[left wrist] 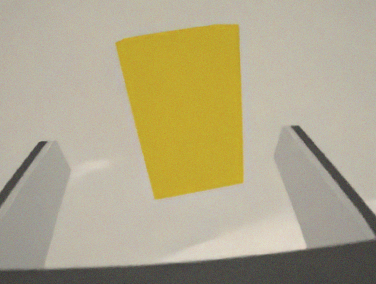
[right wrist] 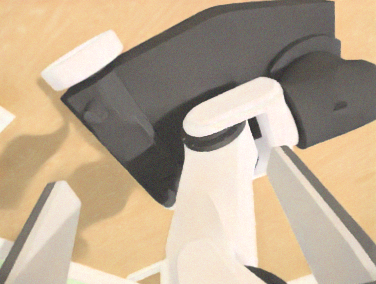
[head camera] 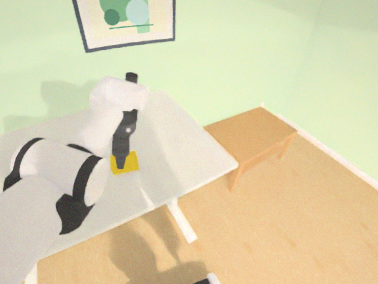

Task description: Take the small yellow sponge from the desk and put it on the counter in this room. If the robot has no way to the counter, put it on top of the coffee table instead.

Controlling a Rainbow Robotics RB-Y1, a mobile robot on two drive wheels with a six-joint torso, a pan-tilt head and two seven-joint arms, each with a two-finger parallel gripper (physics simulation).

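Frame: origin at the robot's base, x ahead, y left, z up, level; millimetres.
Where they show: left gripper, between the fingertips: [left wrist: 171, 148] [head camera: 120, 156]; right gripper, between the fingertips: [right wrist: 173, 175].
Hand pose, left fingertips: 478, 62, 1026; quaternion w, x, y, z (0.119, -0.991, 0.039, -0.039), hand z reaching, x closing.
After its pixels a point has its place, as x, y, z.
The yellow sponge [head camera: 131, 162] {465, 30, 996} [left wrist: 187, 110] {491, 68, 996} lies flat on the white desk [head camera: 200, 162] {426, -236, 951}. My left gripper [head camera: 121, 167] [left wrist: 171, 148] {478, 62, 1026} is open and hangs over the sponge. In the left wrist view the sponge shows between the two fingers and beyond their tips, with a gap to each finger. In the head view the gripper hides part of it. My right gripper [right wrist: 173, 175] {-220, -251, 581} is open and empty, over the robot's own base. The wooden coffee table [head camera: 252, 132] {1014, -1085, 451} stands at the right of the desk in the head view. A counter does not show in these views.
The robot's dark base [right wrist: 215, 45] {-301, -173, 169} and white torso [right wrist: 215, 190] {-200, -52, 441} show close to the right fingers. A white desk leg [head camera: 184, 222] stands on the wooden floor [head camera: 300, 215] {212, -1304, 1}. A framed picture [head camera: 131, 42] {1121, -59, 1278} hangs on the green wall behind the desk.
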